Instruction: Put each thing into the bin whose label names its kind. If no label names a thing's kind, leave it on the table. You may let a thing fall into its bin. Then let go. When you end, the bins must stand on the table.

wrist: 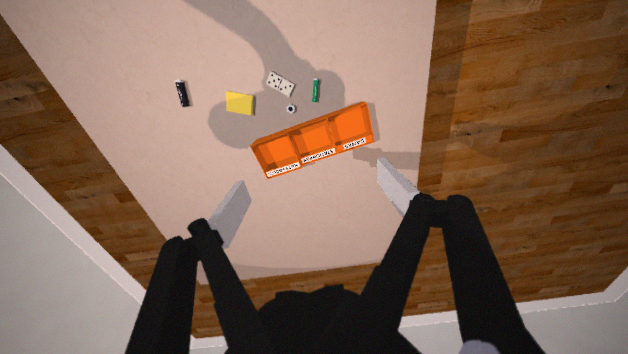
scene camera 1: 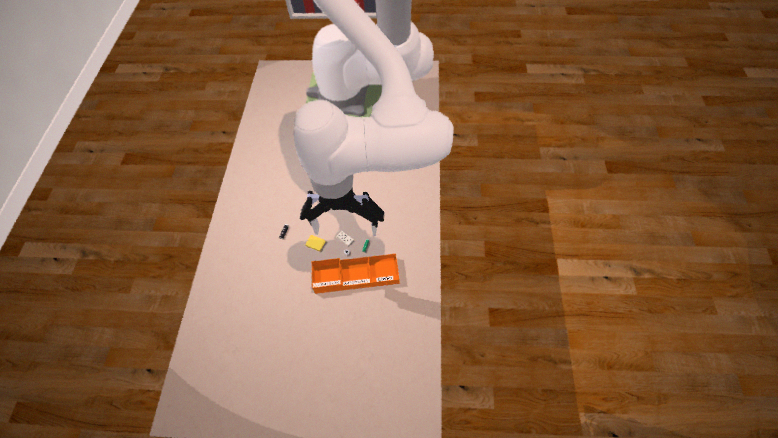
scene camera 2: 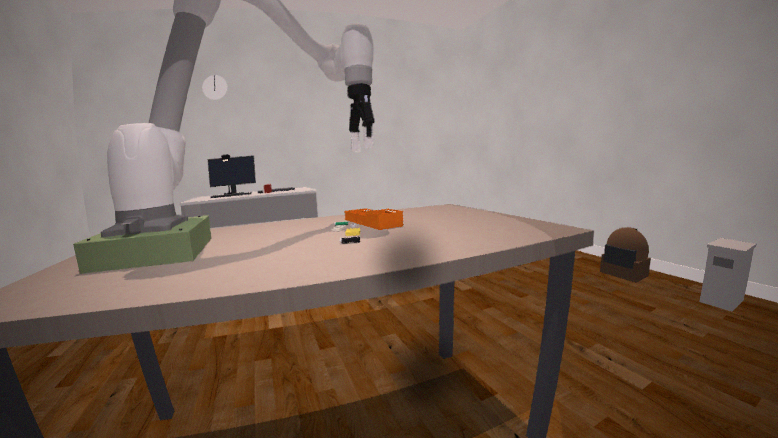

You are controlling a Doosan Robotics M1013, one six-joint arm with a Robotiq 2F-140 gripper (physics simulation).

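Places are measured from the arm's base along level axes (x ahead, y left, z up), in centimetres.
Where they show: gripper, fingertip midpoint: (wrist: 310, 180) (scene camera 1: 346, 230) (scene camera 2: 361, 149); arm's base, link origin: (scene camera 1: 342, 97) (scene camera 2: 148, 227).
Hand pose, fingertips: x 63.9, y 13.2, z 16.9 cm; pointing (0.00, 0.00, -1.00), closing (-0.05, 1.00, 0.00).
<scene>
Things, the pixels of their centre, and the offset from my fingertips.
- black cylinder, body centre: (scene camera 2: 349, 240) (wrist: 182, 93) (scene camera 1: 284, 231) dz -23.4, dx -10.6, dy -24.7 cm
- pad, body centre: (wrist: 239, 103) (scene camera 2: 353, 231) (scene camera 1: 315, 243) dz -23.6, dx -7.3, dy -13.9 cm
- white domino, body centre: (wrist: 280, 84) (scene camera 1: 345, 238) dz -23.8, dx -9.8, dy -4.9 cm
- small nut, body centre: (wrist: 290, 108) (scene camera 1: 346, 252) dz -23.7, dx -5.0, dy -3.6 cm
- green cylinder, body centre: (wrist: 315, 90) (scene camera 1: 365, 245) (scene camera 2: 341, 223) dz -23.6, dx -7.8, dy +2.0 cm
My gripper (scene camera 1: 344, 230) (scene camera 2: 362, 145) (wrist: 310, 180) is open and empty, high above the table. Three joined orange bins (scene camera 1: 355, 272) (scene camera 2: 381, 219) (wrist: 314, 139) stand on the table. Their labels, small and upside down in the wrist view, read NUTS+BOLTS, STATIONERY and GAMES from left to right. Behind the bins lie a black cylinder (scene camera 1: 283, 231) (scene camera 2: 350, 239) (wrist: 182, 93) at far left, a yellow block or pad (scene camera 1: 315, 243) (scene camera 2: 352, 232) (wrist: 240, 103), a white domino (scene camera 1: 344, 237) (wrist: 280, 83), a small nut (scene camera 1: 346, 252) (wrist: 291, 108) and a green cylinder (scene camera 1: 365, 245) (scene camera 2: 341, 223) (wrist: 315, 90). All bins look empty.
The arm's green base block (scene camera 2: 144, 247) stands at the far end of the table (scene camera 1: 326, 348) (scene camera 2: 304, 291) (wrist: 310, 220). A desk (scene camera 2: 261, 205) with a monitor (scene camera 2: 231, 171) stands beyond the table. The arm's shadow crosses the small things.
</scene>
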